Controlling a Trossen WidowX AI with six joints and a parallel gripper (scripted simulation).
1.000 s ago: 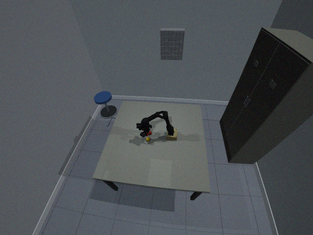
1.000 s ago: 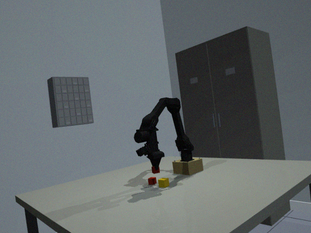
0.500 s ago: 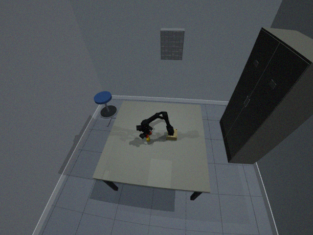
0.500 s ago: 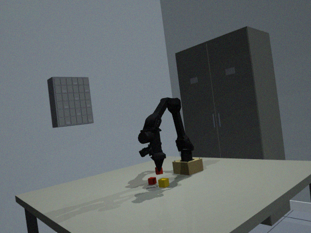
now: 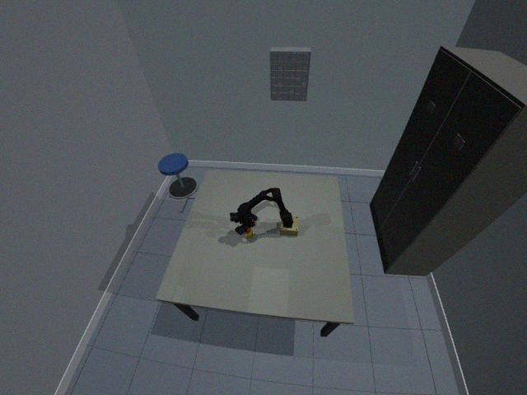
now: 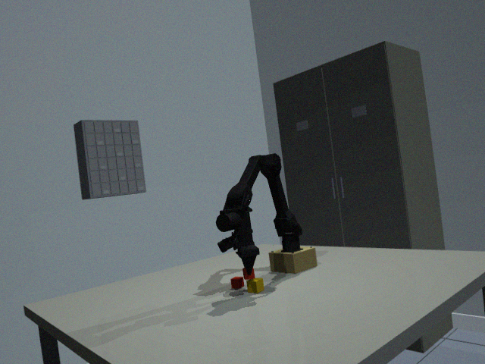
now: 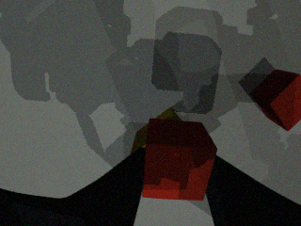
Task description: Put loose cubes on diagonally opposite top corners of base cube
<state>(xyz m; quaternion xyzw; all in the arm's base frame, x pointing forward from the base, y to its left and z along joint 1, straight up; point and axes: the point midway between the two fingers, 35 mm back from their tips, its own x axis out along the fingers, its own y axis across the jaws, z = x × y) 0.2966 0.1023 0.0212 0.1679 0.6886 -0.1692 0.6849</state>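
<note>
My gripper tip is now 2 cm past the yellow cube, 1 cm to the right of it and 4 cm above it.
</note>
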